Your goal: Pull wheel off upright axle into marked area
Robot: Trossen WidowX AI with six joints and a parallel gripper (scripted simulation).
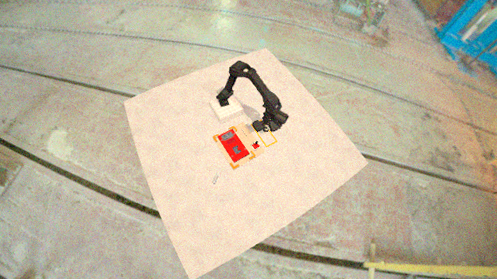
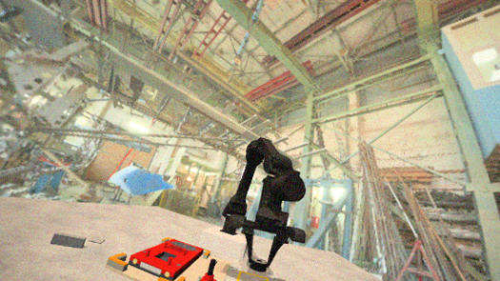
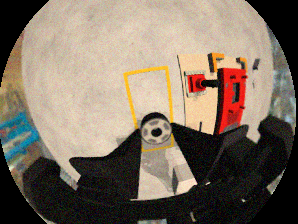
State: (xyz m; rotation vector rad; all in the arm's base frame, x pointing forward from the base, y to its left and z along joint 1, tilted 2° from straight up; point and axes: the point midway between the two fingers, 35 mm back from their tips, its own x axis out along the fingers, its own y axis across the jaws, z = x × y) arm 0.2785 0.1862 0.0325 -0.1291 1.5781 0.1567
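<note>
Right now the black wheel is right at my gripper tip. Also, from my gripper tip: dark flat piece 380 mm to the right, 190 mm ahead, 50 mm below.
</note>
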